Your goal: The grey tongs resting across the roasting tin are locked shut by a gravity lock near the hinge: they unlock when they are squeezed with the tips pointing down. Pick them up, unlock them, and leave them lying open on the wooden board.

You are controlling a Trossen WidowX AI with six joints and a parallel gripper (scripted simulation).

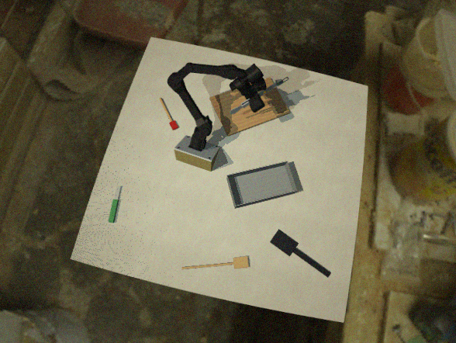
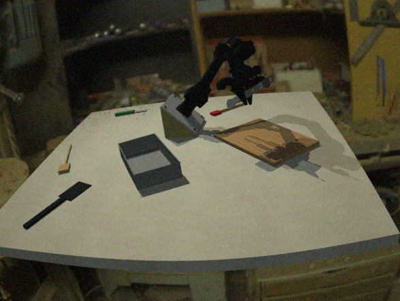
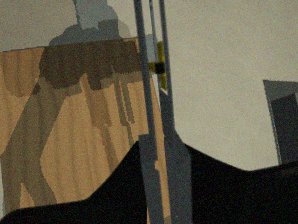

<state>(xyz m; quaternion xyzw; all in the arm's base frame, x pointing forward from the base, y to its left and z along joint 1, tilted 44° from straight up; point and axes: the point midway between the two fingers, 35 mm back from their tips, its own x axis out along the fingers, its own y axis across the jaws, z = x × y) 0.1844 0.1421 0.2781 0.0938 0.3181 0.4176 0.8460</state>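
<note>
The wooden board is 40 mm behind my gripper tip, 50 mm to the left of it and 150 mm below it. From my gripper tip the other things lie so: grey roasting tin (150 mm ahead, 350 mm to the right, 130 mm below); black spatula (420 mm ahead, 590 mm to the right, 150 mm below).
</note>
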